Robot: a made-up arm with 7 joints. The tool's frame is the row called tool.
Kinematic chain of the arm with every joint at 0, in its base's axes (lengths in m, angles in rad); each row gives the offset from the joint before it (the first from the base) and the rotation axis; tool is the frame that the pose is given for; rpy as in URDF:
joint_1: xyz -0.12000 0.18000 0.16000 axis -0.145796 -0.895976 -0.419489
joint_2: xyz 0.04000 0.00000 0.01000 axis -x
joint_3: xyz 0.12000 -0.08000 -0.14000 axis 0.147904 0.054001 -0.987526
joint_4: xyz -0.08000 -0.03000 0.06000 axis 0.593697 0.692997 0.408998
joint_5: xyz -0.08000 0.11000 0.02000 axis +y
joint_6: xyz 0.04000 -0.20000 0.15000 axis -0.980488 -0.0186 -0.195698
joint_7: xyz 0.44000 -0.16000 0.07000 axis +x
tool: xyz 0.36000 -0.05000 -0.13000 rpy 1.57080 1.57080 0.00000
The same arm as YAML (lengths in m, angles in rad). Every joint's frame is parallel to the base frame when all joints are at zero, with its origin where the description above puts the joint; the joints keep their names.
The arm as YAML. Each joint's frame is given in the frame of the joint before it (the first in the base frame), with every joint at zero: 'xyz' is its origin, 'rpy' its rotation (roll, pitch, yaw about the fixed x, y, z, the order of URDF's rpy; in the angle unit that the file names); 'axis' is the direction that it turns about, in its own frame. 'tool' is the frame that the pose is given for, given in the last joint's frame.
units:
  length: m
  angle: rad
joints:
  - name: joint_1
    type: revolute
    origin:
      xyz: [-0.12, 0.18, 0.16]
      rpy: [0.0, 0.0, 0.0]
    axis: [-0.145796, -0.895976, -0.419489]
  - name: joint_2
    type: revolute
    origin:
      xyz: [0.04, 0.0, 0.01]
      rpy: [0.0, 0.0, 0.0]
    axis: [-1.0, 0.0, 0.0]
  - name: joint_3
    type: revolute
    origin:
      xyz: [0.12, -0.08, -0.14]
      rpy: [0.0, 0.0, 0.0]
    axis: [0.147904, 0.054001, -0.987526]
  - name: joint_4
    type: revolute
    origin:
      xyz: [-0.08, -0.03, 0.06]
      rpy: [0.0, 0.0, 0.0]
    axis: [0.593697, 0.692997, 0.408998]
  - name: joint_5
    type: revolute
    origin:
      xyz: [-0.08, 0.11, 0.02]
      rpy: [0.0, 0.0, 0.0]
    axis: [0.0, 1.0, 0.0]
  - name: joint_6
    type: revolute
    origin:
      xyz: [0.04, -0.2, 0.15]
      rpy: [0.0, 0.0, 0.0]
    axis: [-0.980488, -0.0186, -0.195698]
  - name: joint_7
    type: revolute
    origin:
      xyz: [0.44, -0.16, 0.07]
      rpy: [0.0, 0.0, 0.0]
    axis: [1.0, 0.0, 0.0]
tool:
  origin:
    xyz: [0.36, -0.05, -0.13]
    rpy: [1.5708, 1.5708, 0.0]

